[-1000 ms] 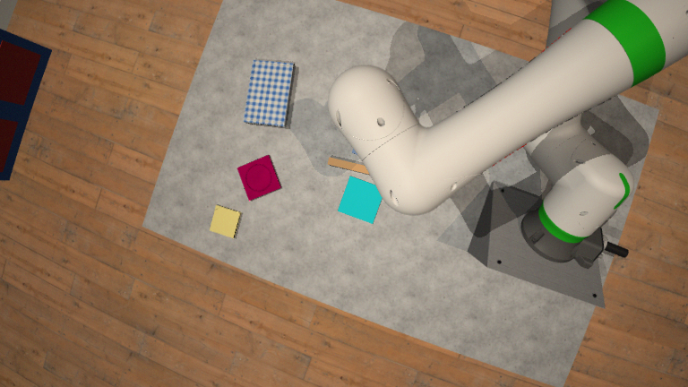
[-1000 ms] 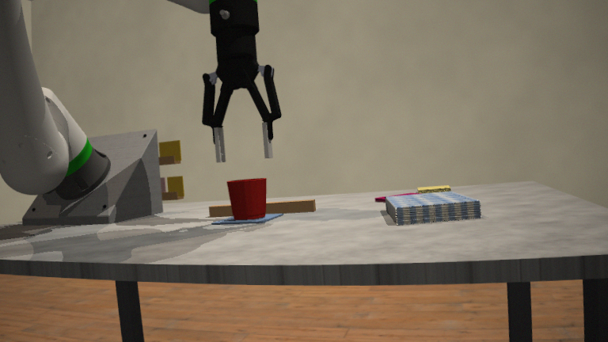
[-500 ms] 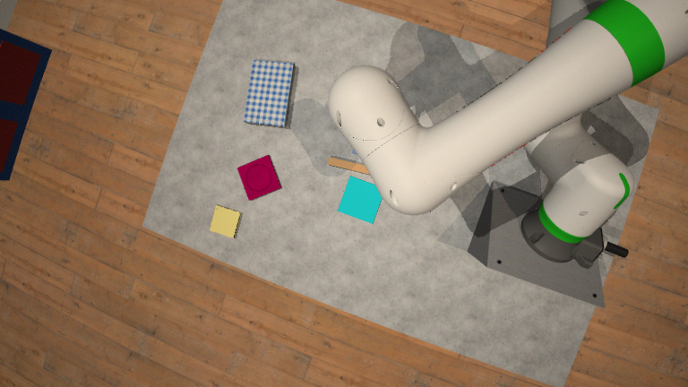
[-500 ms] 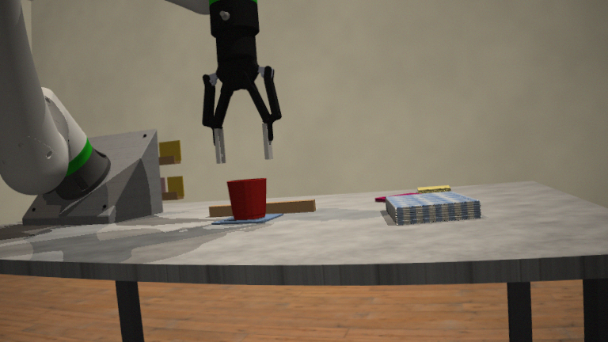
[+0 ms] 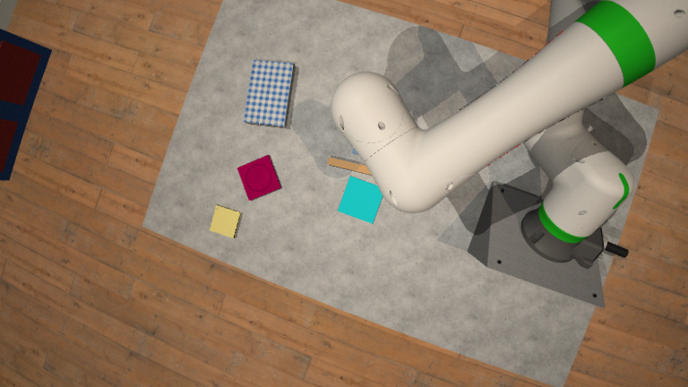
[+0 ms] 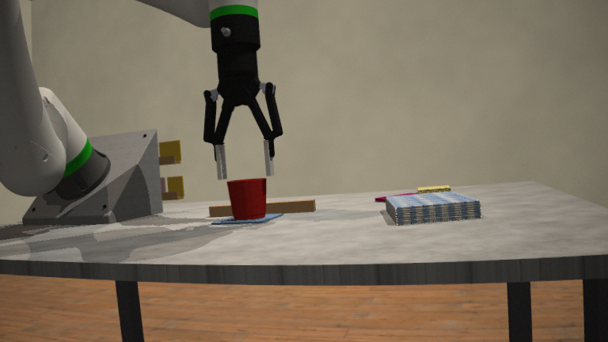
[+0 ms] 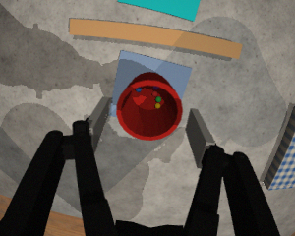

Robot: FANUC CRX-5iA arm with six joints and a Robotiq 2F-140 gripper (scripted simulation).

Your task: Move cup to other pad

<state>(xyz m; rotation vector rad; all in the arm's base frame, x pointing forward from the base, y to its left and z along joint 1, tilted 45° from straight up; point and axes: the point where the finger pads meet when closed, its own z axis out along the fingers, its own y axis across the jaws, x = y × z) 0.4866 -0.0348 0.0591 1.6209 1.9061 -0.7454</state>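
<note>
My gripper is now 8 cm above the red cup. The rest, counted from my hand: light blue pad (11 cm below); then wooden rail (10 cm below, 8 cm to the left, 1 cm behind); then cyan pad (16 cm to the left, 11 cm below, 2 cm behind).
</note>
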